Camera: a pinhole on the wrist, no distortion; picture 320 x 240 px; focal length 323.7 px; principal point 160.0 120.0 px. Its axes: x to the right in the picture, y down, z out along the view. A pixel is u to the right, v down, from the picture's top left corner.
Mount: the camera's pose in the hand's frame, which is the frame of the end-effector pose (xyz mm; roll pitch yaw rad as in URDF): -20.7 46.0 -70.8 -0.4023 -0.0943 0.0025
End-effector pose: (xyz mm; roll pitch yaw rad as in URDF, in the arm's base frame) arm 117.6 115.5 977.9 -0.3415 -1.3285 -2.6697
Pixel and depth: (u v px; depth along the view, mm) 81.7 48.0 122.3
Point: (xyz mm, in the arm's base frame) 187.8 60.1 923.5
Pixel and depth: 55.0 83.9 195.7
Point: 260.9 38.6 895.9
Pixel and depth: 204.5 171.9 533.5
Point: 540.6 -168.8 1047.9
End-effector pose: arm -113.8 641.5 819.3 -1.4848 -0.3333 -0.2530
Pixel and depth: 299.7 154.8 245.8
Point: 35.5 776.2 695.8
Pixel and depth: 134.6 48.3 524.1
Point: -67.2 1106.0 683.7
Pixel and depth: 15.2 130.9 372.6
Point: -190.1 936.4 576.9
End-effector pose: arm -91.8 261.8 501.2 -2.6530 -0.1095 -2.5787
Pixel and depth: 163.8 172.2 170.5
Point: -122.7 344.9 367.5
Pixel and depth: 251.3 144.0 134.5
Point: -143.3 313.1 405.7
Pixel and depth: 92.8 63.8 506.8
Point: 40.2 283.4 39.5
